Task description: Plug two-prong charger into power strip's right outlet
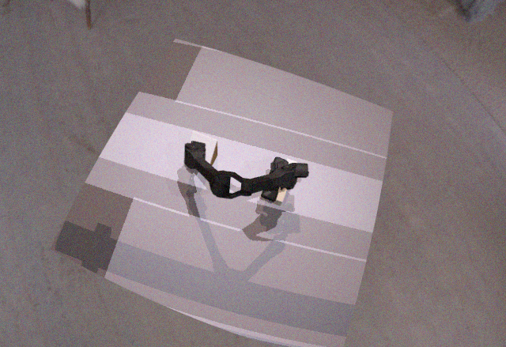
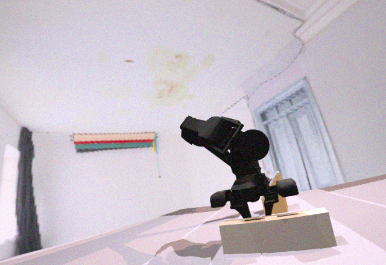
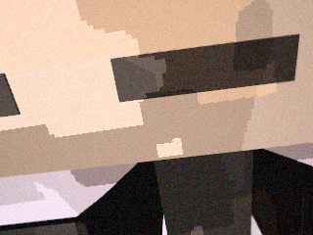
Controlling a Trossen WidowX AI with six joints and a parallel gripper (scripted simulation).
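Now: gripper tip 2 cm short of the black two-prong charger and 1 cm below it.
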